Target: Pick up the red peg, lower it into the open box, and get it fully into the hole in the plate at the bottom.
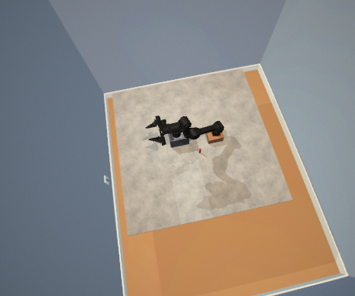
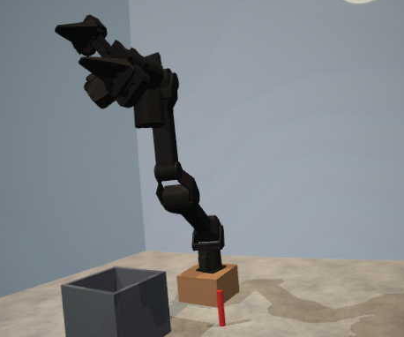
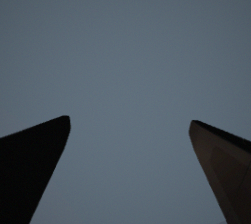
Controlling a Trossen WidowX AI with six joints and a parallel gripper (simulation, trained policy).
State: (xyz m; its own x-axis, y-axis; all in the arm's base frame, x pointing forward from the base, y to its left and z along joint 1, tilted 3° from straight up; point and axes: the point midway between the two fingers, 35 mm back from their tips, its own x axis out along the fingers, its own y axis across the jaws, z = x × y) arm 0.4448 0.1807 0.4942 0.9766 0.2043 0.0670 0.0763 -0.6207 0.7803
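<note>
The red peg is 36 cm behind my gripper tip, 5 cm to the right of it and 51 cm below it. Round my gripper tip: plate 18 cm behind, 19 cm to the right, 50 cm below.
</note>
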